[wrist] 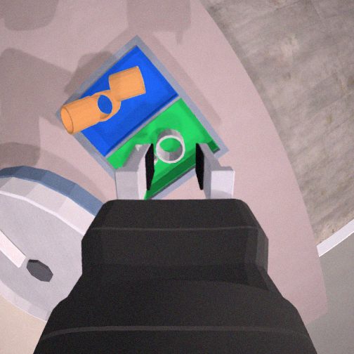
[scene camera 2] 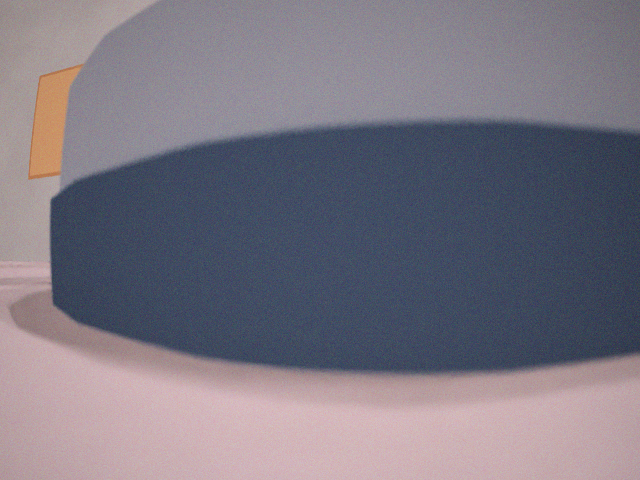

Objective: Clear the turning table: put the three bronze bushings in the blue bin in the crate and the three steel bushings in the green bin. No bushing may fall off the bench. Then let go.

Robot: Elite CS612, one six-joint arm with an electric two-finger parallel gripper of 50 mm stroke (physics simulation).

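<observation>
In the wrist view, my gripper point(wrist: 174, 157) is open and empty above the green bin point(wrist: 189, 116). A steel bushing point(wrist: 171, 134) stands with its round opening facing up in that bin, seen between the fingertips. Part of another steel bushing point(wrist: 139, 148) shows behind the left finger; a third cannot be made out. In the blue bin point(wrist: 156, 85) are three bronze bushings: one point(wrist: 127, 82) lying on its side, one point(wrist: 116, 103) showing its open ring, and one point(wrist: 82, 115) tilted over the crate's left rim. The turning table point(wrist: 55, 217) shows in part at lower left, with no bushing on the visible part.
The crate point(wrist: 137, 41) has grey rims and a divider between its bins. The pink bench point(wrist: 245, 135) has a curved edge at the right, with floor point(wrist: 300, 100) beyond. In scene camera 2, a large round blue-and-grey body point(scene camera 2: 330, 242) blocks most of the view.
</observation>
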